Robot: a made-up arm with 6 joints.
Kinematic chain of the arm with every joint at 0, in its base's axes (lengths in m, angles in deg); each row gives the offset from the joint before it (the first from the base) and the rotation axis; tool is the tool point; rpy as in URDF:
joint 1: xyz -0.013 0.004 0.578 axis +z
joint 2: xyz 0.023 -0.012 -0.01 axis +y
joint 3: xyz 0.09 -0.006 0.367 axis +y
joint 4: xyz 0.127 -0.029 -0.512 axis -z
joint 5: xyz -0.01 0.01 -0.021 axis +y
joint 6: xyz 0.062 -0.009 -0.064 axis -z
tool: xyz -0.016 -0.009 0 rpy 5.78 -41.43 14.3
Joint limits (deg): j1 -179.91..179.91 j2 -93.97..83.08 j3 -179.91..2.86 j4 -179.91..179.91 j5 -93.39..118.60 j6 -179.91..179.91
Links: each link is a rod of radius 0.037 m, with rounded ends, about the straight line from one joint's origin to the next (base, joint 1, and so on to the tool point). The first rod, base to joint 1, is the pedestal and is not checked.
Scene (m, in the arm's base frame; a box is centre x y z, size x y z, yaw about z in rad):
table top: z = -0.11
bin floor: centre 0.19 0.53 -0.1 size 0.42 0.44 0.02 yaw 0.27
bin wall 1: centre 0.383 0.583 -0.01 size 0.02 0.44 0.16 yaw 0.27
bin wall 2: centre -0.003 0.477 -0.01 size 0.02 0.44 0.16 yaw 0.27
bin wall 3: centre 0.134 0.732 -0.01 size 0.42 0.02 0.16 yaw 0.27
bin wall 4: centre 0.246 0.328 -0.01 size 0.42 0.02 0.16 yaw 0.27
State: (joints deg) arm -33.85 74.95 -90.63 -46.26 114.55 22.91
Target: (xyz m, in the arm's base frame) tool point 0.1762 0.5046 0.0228
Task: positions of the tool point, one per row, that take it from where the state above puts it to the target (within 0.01 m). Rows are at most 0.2 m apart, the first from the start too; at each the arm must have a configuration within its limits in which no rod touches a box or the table.
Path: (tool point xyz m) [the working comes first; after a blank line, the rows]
Joints at the target: 78.94 77.78 -85.69 -29.70 113.70 26.47
Straight joint move there: touches bin wall 1, bin wall 4.

1: 0.5216 -0.3028 0.0891
2: 0.5724 -0.1603 0.1092
3: 0.5852 -0.0119 0.1292
4: 0.5605 0.1327 0.1491
5: 0.5012 0.2639 0.1688
6: 0.4124 0.3735 0.1882
7: 0.3013 0.4551 0.2071
8: 0.1762 0.5046 0.2258
9: 0.1786 0.5162 0.1265
10: 0.1762 0.5047 0.0228

